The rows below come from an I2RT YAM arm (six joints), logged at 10 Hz.
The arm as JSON. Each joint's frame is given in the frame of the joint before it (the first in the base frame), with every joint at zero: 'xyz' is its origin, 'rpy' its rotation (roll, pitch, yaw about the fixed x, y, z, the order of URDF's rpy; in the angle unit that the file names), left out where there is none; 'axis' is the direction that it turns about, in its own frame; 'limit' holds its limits. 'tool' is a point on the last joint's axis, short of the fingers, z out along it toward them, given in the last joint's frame.
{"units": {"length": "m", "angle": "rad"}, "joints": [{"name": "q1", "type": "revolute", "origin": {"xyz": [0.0, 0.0, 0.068]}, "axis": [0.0, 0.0, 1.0], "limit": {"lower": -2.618, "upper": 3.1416}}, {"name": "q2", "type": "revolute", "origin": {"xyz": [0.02, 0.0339, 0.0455]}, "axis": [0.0, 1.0, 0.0], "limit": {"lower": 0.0, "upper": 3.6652}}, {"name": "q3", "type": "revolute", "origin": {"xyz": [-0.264, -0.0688, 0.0]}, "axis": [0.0, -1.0, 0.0], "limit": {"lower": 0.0, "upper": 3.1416}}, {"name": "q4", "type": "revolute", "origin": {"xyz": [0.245, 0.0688, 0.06]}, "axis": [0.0, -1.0, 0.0], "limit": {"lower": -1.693, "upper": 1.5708}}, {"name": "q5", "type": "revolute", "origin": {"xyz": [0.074, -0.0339, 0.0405]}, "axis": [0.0, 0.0, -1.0], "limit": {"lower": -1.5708, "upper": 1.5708}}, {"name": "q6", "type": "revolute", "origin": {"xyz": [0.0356, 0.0, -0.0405]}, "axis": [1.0, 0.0, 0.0], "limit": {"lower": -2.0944, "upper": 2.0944}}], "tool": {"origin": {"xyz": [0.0, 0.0, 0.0], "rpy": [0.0, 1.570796, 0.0]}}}
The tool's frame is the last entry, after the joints.
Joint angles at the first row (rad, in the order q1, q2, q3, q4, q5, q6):
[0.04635, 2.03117, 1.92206, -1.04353, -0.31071, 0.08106]
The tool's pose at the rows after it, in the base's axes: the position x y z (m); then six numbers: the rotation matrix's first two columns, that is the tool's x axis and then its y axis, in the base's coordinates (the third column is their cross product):
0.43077 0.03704 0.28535 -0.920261 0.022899 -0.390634 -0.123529 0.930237 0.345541
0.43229 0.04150 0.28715 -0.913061 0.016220 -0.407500 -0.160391 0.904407 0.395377
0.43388 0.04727 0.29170 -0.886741 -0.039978 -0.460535 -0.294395 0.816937 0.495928
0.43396 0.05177 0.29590 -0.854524 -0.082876 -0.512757 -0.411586 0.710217 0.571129
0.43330 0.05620 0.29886 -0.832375 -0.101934 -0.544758 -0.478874 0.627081 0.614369
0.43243 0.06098 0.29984 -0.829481 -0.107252 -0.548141 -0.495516 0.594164 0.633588
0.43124 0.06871 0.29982 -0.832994 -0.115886 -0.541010 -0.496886 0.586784 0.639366
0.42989 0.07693 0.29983 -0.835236 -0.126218 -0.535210 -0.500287 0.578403 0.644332
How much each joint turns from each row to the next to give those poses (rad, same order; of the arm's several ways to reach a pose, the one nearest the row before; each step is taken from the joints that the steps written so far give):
[0.01107, 0.00000, -0.00001, 0.01223, -0.04082, -0.00037]
[0.00533, -0.00002, 0.00000, 0.02286, -0.06218, -0.00040]
[0.00076, -0.00037, 0.00039, 0.03548, -0.17052, -0.06064]
[0.00000, 0.00002, 0.00004, 0.02288, -0.16022, -0.05837]
[0.00419, -0.00001, -0.00003, 0.01260, -0.10605, -0.03015]
[0.00917, -0.00002, -0.00004, 0.00270, -0.03624, 0.00040]
[0.01793, 0.00000, 0.00003, -0.00042, 0.00038, 0.01068]
[0.01908, 0.00003, 0.00001, 0.00042, 0.00001, 0.00955]

